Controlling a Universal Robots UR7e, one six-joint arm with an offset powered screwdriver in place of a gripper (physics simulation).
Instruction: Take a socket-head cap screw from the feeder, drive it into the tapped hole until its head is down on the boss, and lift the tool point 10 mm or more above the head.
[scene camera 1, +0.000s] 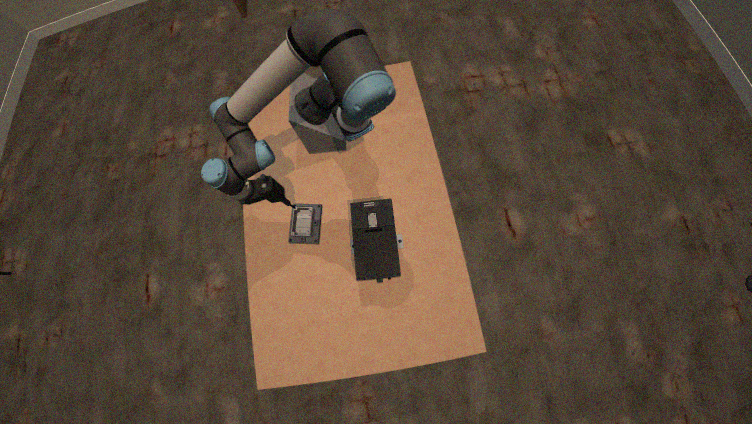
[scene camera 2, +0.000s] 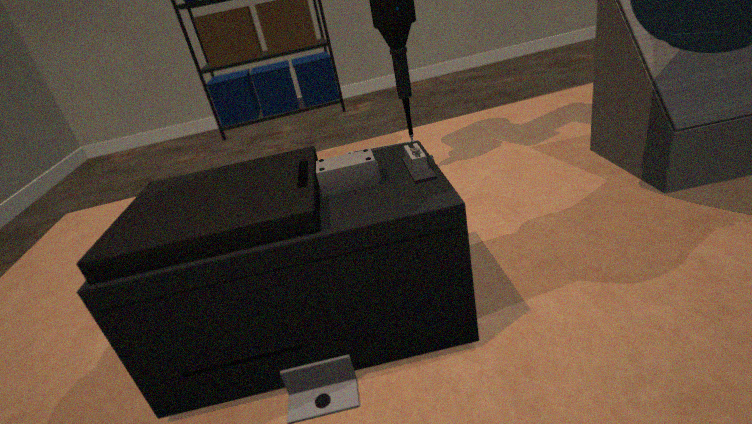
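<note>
The black screw feeder (scene camera 1: 377, 255) (scene camera 2: 273, 305) stands right of the workpiece in scene camera 1; its small metal pick-up block (scene camera 2: 419, 169) is on top at one end. The workpiece, a dark grey plate (scene camera 1: 317, 227) with a pale raised middle, lies on the left. My screwdriver tip (scene camera 1: 293, 206) (scene camera 2: 411, 137) is at the plate's top left corner. In scene camera 2 it lines up behind the feeder's pick-up block. A tiny light piece at the tip looks like the cap screw. The tapped hole, its boss and any gap below the tip are too small to make out.
The arm's grey pedestal (scene camera 1: 318, 137) (scene camera 2: 700, 152) stands at the back of the tan mat (scene camera 1: 358, 337) (scene camera 2: 605, 337). A metal bracket (scene camera 2: 319, 387) sits at the feeder's side. A shelf rack (scene camera 2: 212, 107) with blue bins (scene camera 2: 273, 89) stands by the wall.
</note>
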